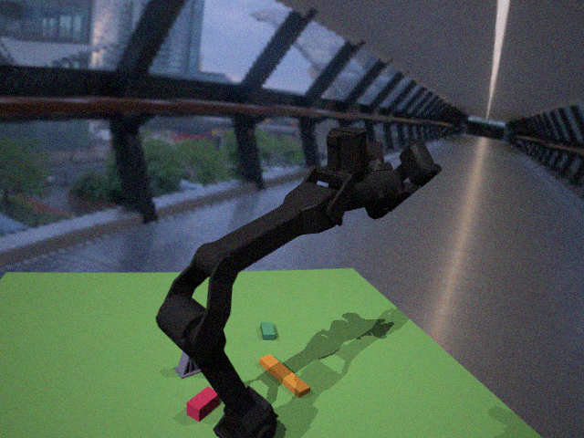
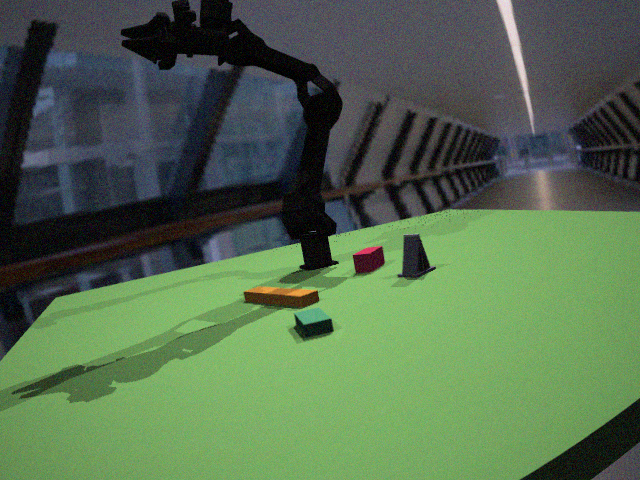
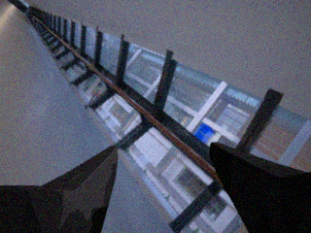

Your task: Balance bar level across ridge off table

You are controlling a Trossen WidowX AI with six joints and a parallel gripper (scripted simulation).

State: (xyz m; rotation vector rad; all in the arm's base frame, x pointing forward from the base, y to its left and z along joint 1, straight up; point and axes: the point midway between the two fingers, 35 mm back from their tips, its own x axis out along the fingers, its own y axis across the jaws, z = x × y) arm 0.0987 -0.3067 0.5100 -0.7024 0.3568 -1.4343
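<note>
Now: gripper tip 130 mm short of the orange bar, 180 mm to the right of it and 510 mm above it. Round my gripper tip: red block (50 mm ahead, 380 mm to the left, 500 mm below); teal block (330 mm ahead, 170 mm to the left, 510 mm below).
</note>
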